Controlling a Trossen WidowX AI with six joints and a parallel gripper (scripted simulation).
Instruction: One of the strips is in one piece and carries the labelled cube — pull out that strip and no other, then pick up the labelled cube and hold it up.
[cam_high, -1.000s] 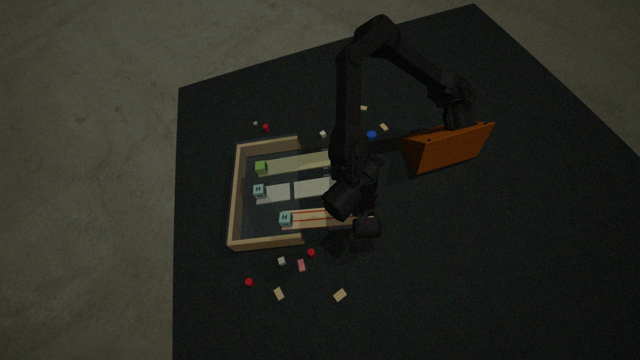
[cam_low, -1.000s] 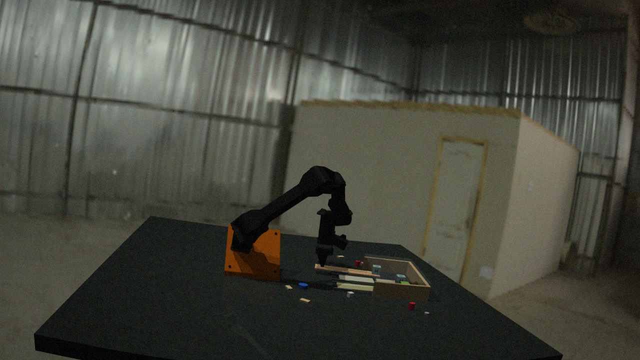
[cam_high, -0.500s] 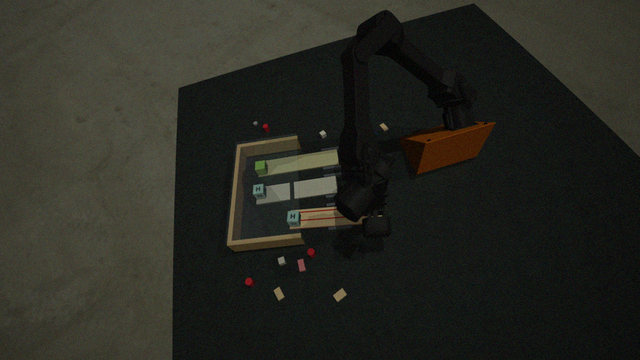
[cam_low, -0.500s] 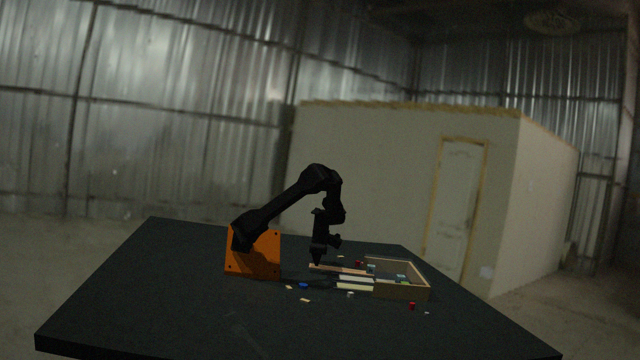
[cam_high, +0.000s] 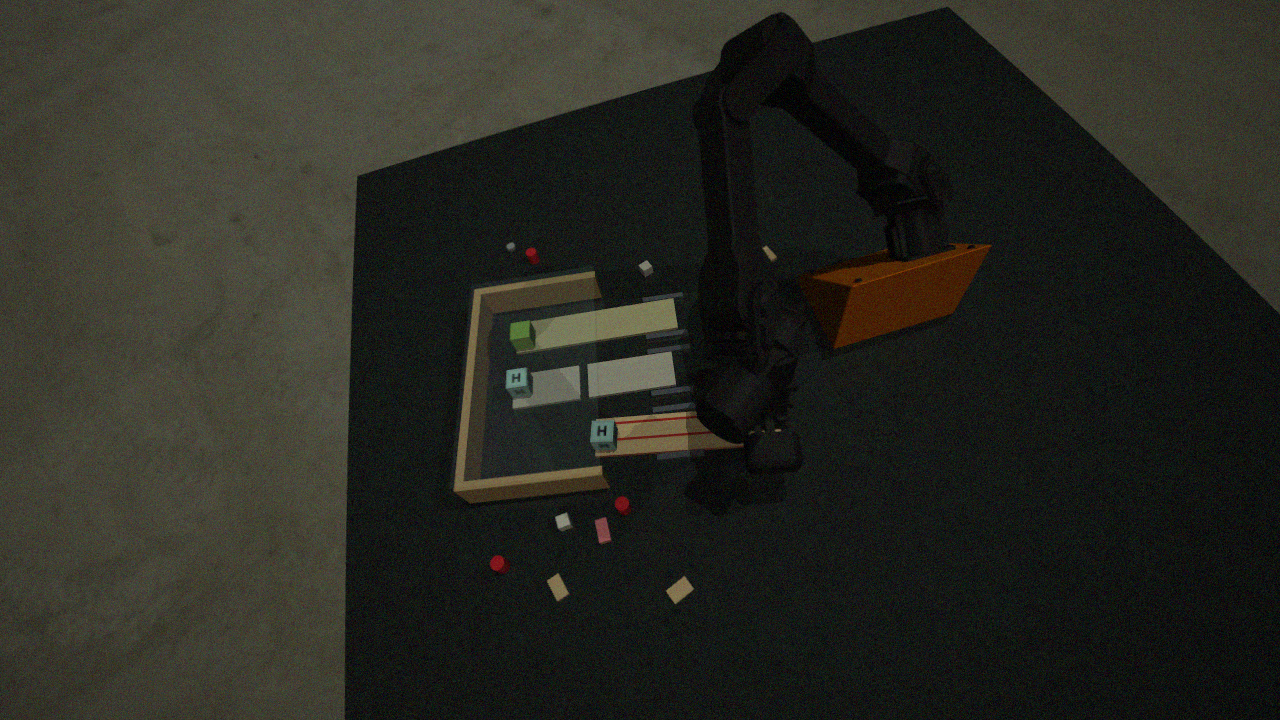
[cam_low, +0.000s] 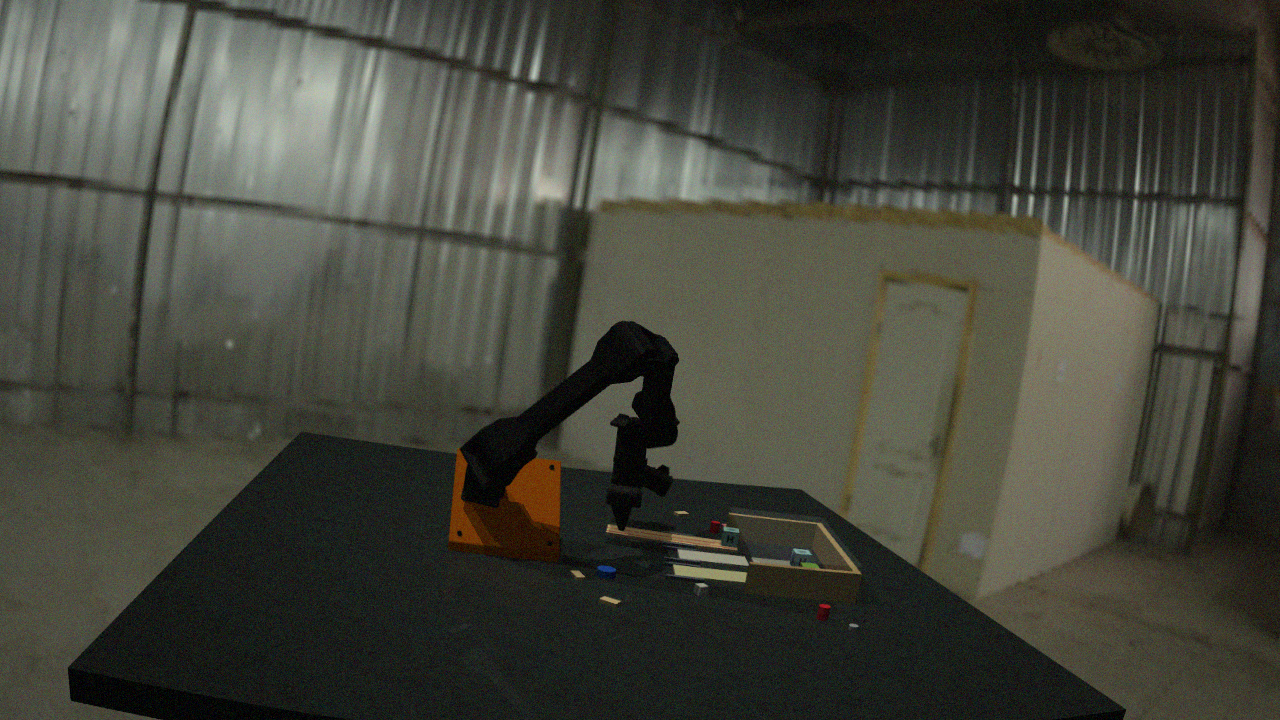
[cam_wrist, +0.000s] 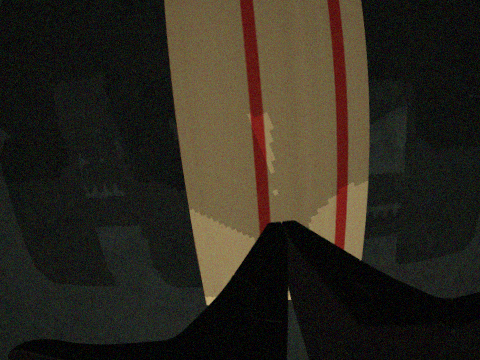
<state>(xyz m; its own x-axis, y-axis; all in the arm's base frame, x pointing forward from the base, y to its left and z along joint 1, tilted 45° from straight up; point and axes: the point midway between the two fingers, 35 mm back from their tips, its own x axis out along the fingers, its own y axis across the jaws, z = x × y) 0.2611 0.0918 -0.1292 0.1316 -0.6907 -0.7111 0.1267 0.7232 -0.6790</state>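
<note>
Now: the red-lined strip 100 mm ahead of my gripper tip and 10 mm to the right of it.
</note>
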